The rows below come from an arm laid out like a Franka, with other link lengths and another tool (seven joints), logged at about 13 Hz.
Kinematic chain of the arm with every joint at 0, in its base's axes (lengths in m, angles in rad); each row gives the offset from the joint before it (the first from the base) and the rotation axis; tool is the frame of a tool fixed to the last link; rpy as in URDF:
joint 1: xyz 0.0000 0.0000 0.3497 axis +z
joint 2: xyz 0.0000 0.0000 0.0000 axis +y
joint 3: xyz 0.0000 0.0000 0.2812 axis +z
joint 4: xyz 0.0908 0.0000 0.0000 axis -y
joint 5: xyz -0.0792 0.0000 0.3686 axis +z
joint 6: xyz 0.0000 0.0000 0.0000 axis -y
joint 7: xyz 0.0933 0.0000 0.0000 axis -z
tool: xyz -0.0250 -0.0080 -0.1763 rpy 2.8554 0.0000 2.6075
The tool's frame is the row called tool.
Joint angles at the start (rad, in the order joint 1, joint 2, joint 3, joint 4, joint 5, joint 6, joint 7):
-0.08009 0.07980 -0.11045 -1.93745 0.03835 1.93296 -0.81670
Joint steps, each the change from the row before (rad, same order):
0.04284 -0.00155 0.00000 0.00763 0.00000 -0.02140 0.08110
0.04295 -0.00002 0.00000 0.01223 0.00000 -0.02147 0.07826
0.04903 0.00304 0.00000 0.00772 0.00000 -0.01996 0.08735
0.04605 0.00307 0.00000 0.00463 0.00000 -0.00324 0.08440
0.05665 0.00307 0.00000 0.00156 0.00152 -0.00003 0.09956
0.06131 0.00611 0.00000 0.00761 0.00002 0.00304 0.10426
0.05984 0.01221 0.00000 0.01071 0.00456 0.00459 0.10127
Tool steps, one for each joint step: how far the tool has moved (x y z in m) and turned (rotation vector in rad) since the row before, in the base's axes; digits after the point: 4 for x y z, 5 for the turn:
0.0012 0.0246 0.0029 -0.00422 0.01535 -0.03728
0.0014 0.0245 0.0041 -0.00601 0.01222 -0.03422
-0.0004 0.0280 0.0008 -0.00839 0.01840 -0.03714
0.0005 0.0262 0.0004 -0.01034 0.00432 -0.03757
-0.0012 0.0325 -0.0007 -0.01120 0.00409 -0.04273
-0.0011 0.0350 0.0004 -0.01312 -0.00266 -0.04216
-0.0020 0.0352 -0.0016 -0.00898 -0.00146 -0.04256

